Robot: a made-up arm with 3 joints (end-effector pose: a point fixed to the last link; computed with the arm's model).
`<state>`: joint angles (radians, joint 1 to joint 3).
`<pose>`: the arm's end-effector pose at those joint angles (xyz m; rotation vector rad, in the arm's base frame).
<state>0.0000 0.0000 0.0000</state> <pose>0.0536 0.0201 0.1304 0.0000 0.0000 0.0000</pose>
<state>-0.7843 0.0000 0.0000</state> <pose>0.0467 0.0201 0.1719 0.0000 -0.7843 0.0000</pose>
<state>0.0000 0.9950 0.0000</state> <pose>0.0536 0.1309 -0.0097 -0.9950 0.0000 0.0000</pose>
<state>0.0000 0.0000 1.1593</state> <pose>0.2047 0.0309 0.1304 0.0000 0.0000 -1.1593</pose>
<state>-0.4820 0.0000 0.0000</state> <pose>0.0532 0.0201 0.1567 0.0000 -0.4820 0.0000</pose>
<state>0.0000 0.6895 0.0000</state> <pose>0.0536 0.1128 0.0443 -0.6895 0.0000 0.0000</pose>
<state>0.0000 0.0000 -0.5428</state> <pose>0.0088 -0.0390 0.1304 0.0000 0.0000 0.5428</pose>
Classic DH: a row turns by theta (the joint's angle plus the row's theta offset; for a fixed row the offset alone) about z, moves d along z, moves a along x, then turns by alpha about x. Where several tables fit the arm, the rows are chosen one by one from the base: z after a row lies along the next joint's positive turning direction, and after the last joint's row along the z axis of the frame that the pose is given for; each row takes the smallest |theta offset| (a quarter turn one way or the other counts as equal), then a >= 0, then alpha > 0; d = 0 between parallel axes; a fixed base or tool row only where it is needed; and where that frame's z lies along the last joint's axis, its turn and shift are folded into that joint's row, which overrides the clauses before.
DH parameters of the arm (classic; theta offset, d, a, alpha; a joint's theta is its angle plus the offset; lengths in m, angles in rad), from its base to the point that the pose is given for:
base (fixed): 0 0.1428 0 -1.5708
joint 1: 1.5708 -0.0535 0.1845 -1.5708
joint 2: 1.5708 -0.1374 0.0364 1.5708
joint 3: -0.651 0 -0.1383 3.1416
tool (fixed): 0.9198 0.1721 0 0

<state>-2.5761 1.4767 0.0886</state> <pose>0.0794 0.1254 0.3868 -0.4419 -2.0312 -1.8530</pose>
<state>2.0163 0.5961 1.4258</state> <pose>-0.1705 0.0948 -0.0353 -1.5334 1.2062 -0.3449</pose>
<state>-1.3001 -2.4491 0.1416</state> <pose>0.2722 -0.2283 0.1399 2.0115 -0.4013 1.4496</pose>
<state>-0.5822 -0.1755 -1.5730</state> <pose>0.0429 -0.2021 0.1278 -0.3243 -0.5923 1.5711</pose>
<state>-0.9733 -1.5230 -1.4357</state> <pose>0.2418 -0.2304 -0.0010 0.6381 -1.7685 1.7894</pose>
